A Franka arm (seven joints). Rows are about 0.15 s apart.
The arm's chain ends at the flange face. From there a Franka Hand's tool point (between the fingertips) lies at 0.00 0.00 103.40 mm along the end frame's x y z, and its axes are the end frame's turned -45 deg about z.
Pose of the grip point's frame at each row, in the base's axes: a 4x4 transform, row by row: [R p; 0 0 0 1], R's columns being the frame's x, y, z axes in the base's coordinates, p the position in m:
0.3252, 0.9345, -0.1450, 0.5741; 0.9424, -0.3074, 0.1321, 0.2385; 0.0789, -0.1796, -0.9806, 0.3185; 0, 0, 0, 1
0.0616, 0.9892, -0.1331, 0.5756; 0.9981, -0.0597, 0.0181, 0.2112; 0.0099, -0.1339, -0.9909, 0.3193; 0, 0, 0, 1
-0.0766, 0.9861, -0.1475, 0.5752; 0.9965, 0.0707, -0.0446, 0.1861; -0.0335, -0.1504, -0.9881, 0.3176; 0, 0, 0, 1
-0.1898, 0.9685, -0.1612, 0.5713; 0.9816, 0.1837, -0.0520, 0.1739; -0.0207, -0.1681, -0.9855, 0.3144; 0, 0, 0, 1
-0.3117, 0.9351, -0.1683, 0.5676; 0.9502, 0.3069, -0.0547, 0.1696; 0.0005, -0.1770, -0.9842, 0.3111; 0, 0, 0, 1
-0.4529, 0.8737, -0.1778, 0.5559; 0.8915, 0.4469, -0.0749, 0.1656; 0.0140, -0.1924, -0.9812, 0.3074; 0, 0, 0, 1
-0.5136, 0.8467, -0.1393, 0.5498; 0.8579, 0.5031, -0.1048, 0.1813; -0.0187, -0.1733, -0.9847, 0.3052; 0, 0, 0, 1
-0.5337, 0.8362, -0.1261, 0.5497; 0.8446, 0.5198, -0.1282, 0.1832; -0.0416, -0.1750, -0.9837, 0.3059; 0, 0, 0, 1
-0.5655, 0.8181, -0.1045, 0.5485; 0.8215, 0.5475, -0.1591, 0.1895; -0.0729, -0.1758, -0.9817, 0.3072; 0, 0, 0, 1
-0.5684, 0.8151, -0.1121, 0.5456; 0.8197, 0.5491, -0.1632, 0.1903; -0.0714, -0.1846, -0.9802, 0.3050; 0, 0, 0, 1
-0.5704, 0.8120, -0.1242, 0.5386; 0.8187, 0.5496, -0.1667, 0.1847; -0.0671, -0.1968, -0.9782, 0.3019; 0, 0, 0, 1
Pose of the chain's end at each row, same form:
0.8907, 0.4308, -0.1450, 0.5891; 0.4490, -0.8837, 0.1321, 0.2248; -0.0712, -0.1828, -0.9806, 0.4199; 0, 0, 0, 1
0.7430, 0.6559, -0.1331, 0.5894; 0.6635, -0.7480, 0.0181, 0.2093; -0.0877, -0.1017, -0.9909, 0.4218; 0, 0, 0, 1
0.6431, 0.7514, -0.1475, 0.5905; 0.7546, -0.6546, -0.0446, 0.1907; -0.1300, -0.0827, -0.9881, 0.4198; 0, 0, 0, 1
0.5506, 0.8190, -0.1612, 0.5880; 0.8240, -0.5642, -0.0520, 0.1793; -0.1335, -0.1042, -0.9855, 0.4163; 0, 0, 0, 1
0.4408, 0.8816, -0.1683, 0.5850; 0.8889, -0.4549, -0.0547, 0.1753; -0.1248, -0.1255, -0.9842, 0.4129; 0, 0, 0, 1
0.2976, 0.9380, -0.1778, 0.5743; 0.9464, -0.3144, -0.0749, 0.1733; -0.1261, -0.1459, -0.9812, 0.4089; 0, 0, 0, 1
0.2355, 0.9619, -0.1393, 0.5642; 0.9624, -0.2509, -0.1048, 0.1921; -0.1358, -0.1093, -0.9847, 0.4070; 0, 0, 0, 1
0.2139, 0.9687, -0.1261, 0.5627; 0.9648, -0.2297, -0.1282, 0.1965; -0.1532, -0.0943, -0.9837, 0.4076; 0, 0, 0, 1
0.1786, 0.9784, -0.1045, 0.5593; 0.9680, -0.1937, -0.1591, 0.2060; -0.1759, -0.0728, -0.9817, 0.4087; 0, 0, 0, 1
0.1744, 0.9783, -0.1121, 0.5572; 0.9679, -0.1913, -0.1632, 0.2072; -0.1810, -0.0800, -0.9802, 0.4064; 0, 0, 0, 1
0.1708, 0.9775, -0.1242, 0.5514; 0.9675, -0.1903, -0.1667, 0.2019; -0.1866, -0.0917, -0.9782, 0.4030; 0, 0, 0, 1

